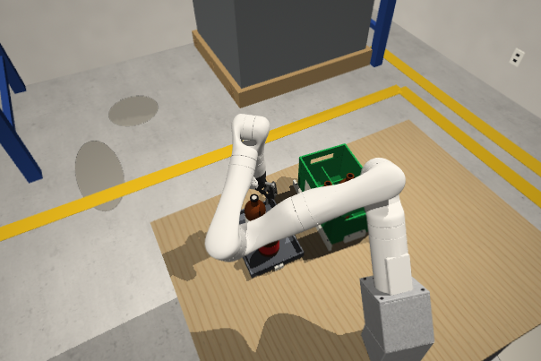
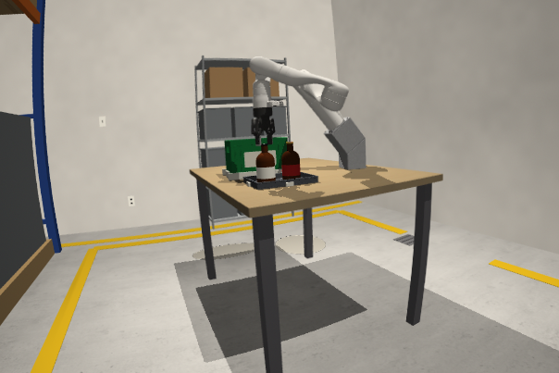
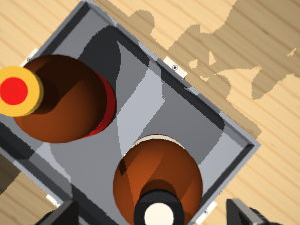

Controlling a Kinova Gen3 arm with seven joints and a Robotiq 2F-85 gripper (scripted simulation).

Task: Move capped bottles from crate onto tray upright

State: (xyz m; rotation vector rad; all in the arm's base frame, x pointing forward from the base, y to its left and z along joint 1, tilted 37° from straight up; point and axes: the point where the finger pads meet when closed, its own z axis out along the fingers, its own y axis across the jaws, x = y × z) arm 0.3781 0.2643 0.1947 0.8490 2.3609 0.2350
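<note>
Right now the brown bottle is 110 mm behind my hand, 10 mm to the right of it and 80 mm below it. Also, from my hand: green crate 10 mm behind, 300 mm to the right, 80 mm below; then grey tray 60 mm behind, 10 mm to the right, 150 mm below.
</note>
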